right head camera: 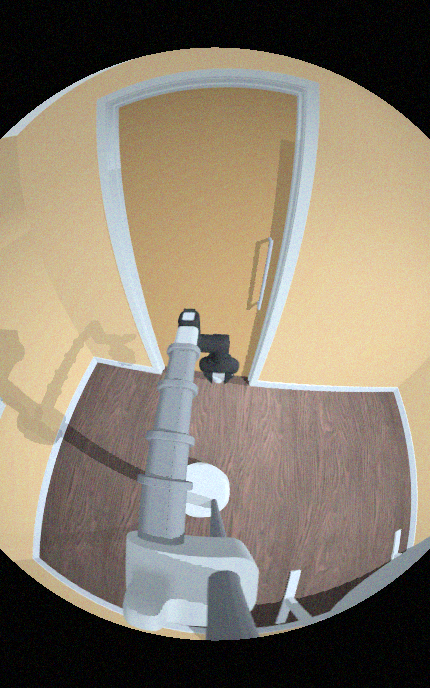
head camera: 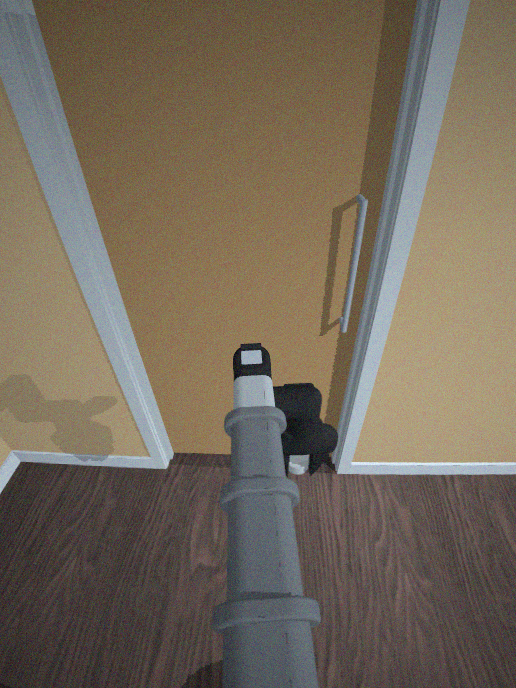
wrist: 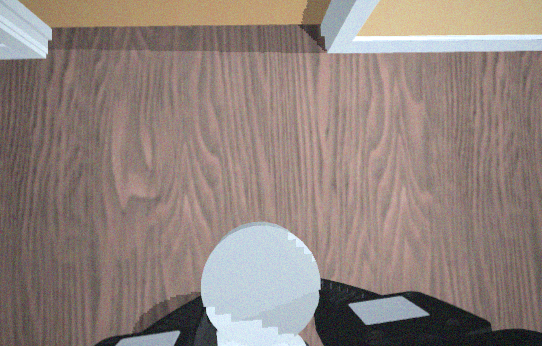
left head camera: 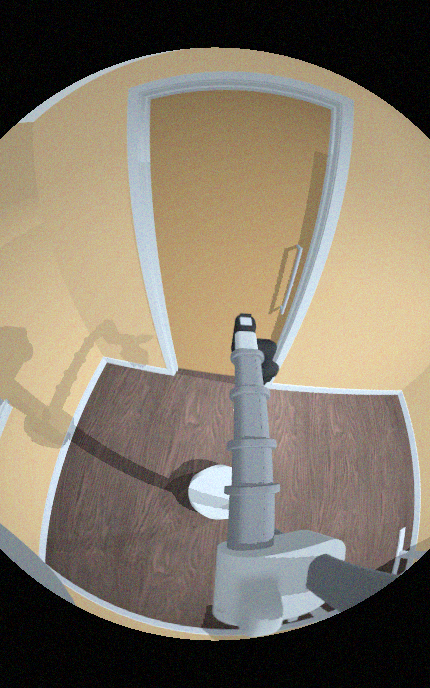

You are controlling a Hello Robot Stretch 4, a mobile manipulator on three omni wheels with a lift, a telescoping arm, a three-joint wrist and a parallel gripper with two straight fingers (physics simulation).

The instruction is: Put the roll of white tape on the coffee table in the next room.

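Where they show: gripper, fingertip midpoint: [right head camera: 217,381] [head camera: 298,471] [wrist: 264,309]; robot's base, link origin: [right head camera: 200,488] [left head camera: 217,490].
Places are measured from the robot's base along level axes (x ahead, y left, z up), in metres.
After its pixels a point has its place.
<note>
The roll of white tape [head camera: 298,463] {y -0.087, x 0.475, z 0.894 m} [right head camera: 218,376] {y -0.089, x 0.478, z 0.894 m} [wrist: 260,275] {y -0.087, x 0.492, z 0.894 m} shows as a pale round disc at the bottom middle of the wrist view, between the two black fingers. My gripper [head camera: 300,465] {y -0.087, x 0.470, z 0.870 m} [right head camera: 218,378] {y -0.087, x 0.470, z 0.870 m} [wrist: 264,309] {y -0.087, x 0.470, z 0.870 m} is shut on it and holds it above the wooden floor, in front of the door. In the left head view the arm hides the tape. The coffee table does not show in these views.
A closed orange-brown door [head camera: 211,222] {y 0.098, x 1.089, z 1.206 m} [left head camera: 228,202] {y 0.051, x 1.085, z 1.448 m} [right head camera: 202,202] {y 0.016, x 1.081, z 1.437 m} with a vertical bar handle [head camera: 355,266] {y -0.322, x 0.979, z 1.094 m} [left head camera: 291,281] {y -0.320, x 0.981, z 1.080 m} [right head camera: 265,273] {y -0.321, x 0.980, z 1.093 m} on its right side stands ahead in a white frame [head camera: 388,250] {y -0.400, x 0.952, z 1.153 m}. A white round disc [left head camera: 210,492] {y 0.054, x -0.003, z 0.187 m} [right head camera: 210,487] {y -0.075, x 0.024, z 0.188 m} is low beside the arm.
</note>
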